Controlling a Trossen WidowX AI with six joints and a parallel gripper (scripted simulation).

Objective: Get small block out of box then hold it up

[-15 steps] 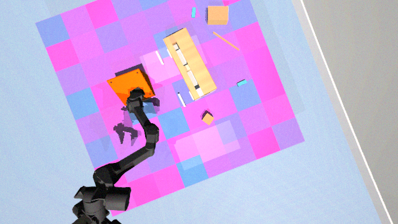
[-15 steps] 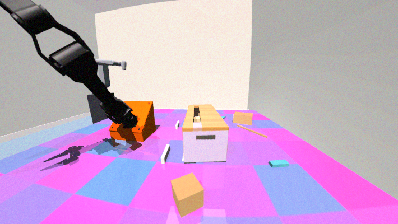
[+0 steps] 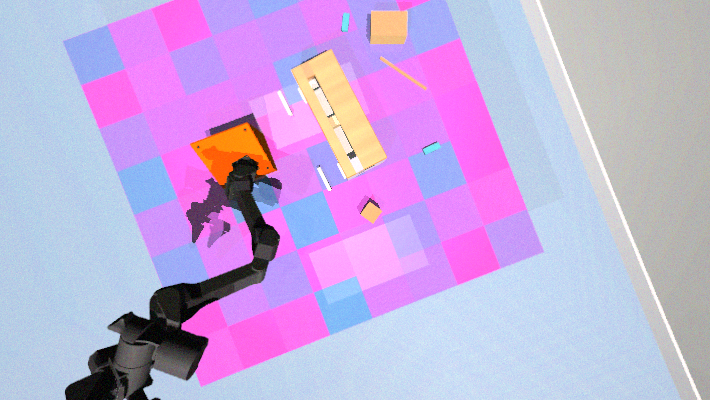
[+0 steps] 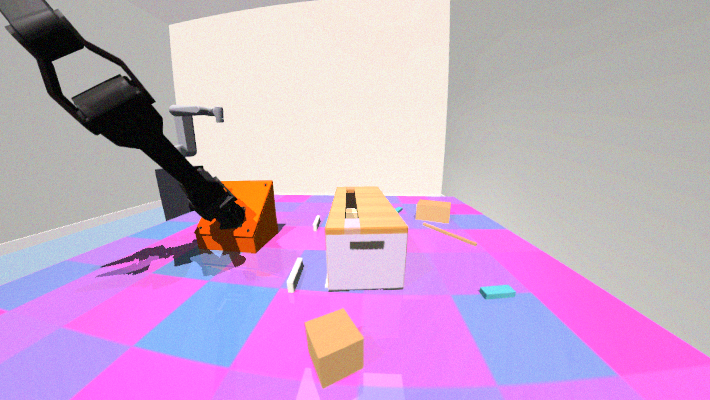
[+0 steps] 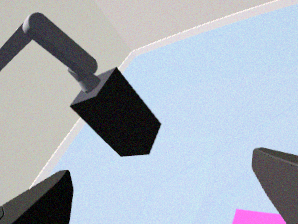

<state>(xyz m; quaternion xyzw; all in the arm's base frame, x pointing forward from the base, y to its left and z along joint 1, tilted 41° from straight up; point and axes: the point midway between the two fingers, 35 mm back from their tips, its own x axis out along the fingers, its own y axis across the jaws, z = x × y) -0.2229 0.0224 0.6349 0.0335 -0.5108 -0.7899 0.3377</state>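
Now: gripper tip 63 cm short of the small tan block, 45 cm above it and 41 cm to the right of it. Round my gripper tip: larger tan box 95 cm ahead, 62 cm to the left, 51 cm below; then thin stick 93 cm ahead, 54 cm below, 47 cm to the left.
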